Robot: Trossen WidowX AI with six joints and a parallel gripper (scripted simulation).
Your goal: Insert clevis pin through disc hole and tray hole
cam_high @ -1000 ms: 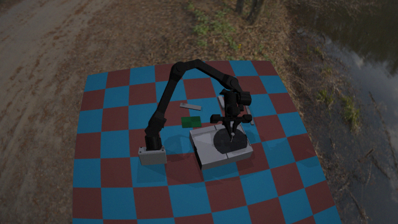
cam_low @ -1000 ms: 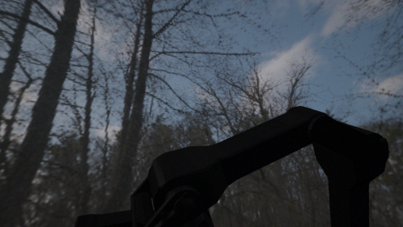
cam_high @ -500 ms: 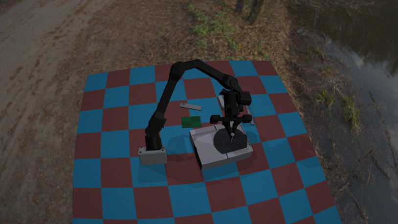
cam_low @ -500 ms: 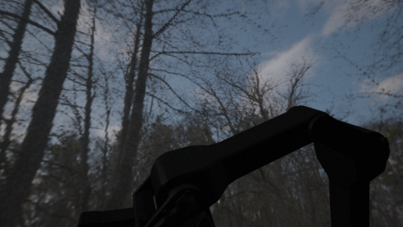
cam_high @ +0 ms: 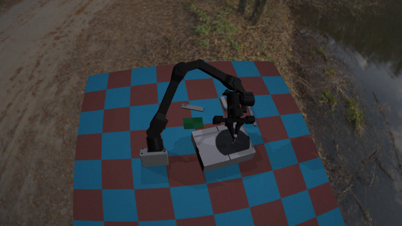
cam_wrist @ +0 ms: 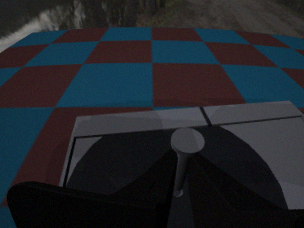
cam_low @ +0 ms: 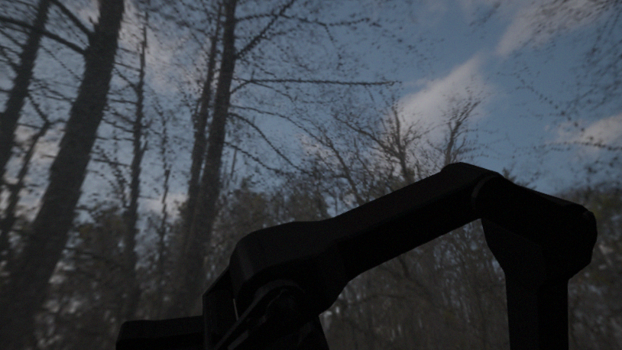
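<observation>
The steel clevis pin is 10 mm to the left of my gripper tip and 10 mm below it. From my gripper tip the other things lie so: steel tray 50 mm below, 40 mm behind, 10 mm to the left; flat green piece 170 mm to the left, 160 mm behind, 90 mm below; dark round disc 30 mm below, 10 mm to the left.
</observation>
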